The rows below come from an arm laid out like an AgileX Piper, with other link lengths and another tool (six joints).
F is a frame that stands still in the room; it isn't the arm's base.
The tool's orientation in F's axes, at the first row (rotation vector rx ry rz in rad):
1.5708 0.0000 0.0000
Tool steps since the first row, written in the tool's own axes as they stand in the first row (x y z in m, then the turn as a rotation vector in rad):
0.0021 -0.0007 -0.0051 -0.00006 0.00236 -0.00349
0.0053 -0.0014 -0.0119 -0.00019 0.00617 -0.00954
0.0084 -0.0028 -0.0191 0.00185 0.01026 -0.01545
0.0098 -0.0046 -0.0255 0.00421 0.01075 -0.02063
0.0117 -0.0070 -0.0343 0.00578 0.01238 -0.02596
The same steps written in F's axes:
0.0021 0.0051 -0.0007 -0.00006 0.00349 0.00236
0.0053 0.0119 -0.0014 -0.00019 0.00954 0.00617
0.0084 0.0191 -0.0028 0.00185 0.01545 0.01026
0.0098 0.0255 -0.0046 0.00421 0.02063 0.01075
0.0117 0.0343 -0.0070 0.00578 0.02596 0.01238

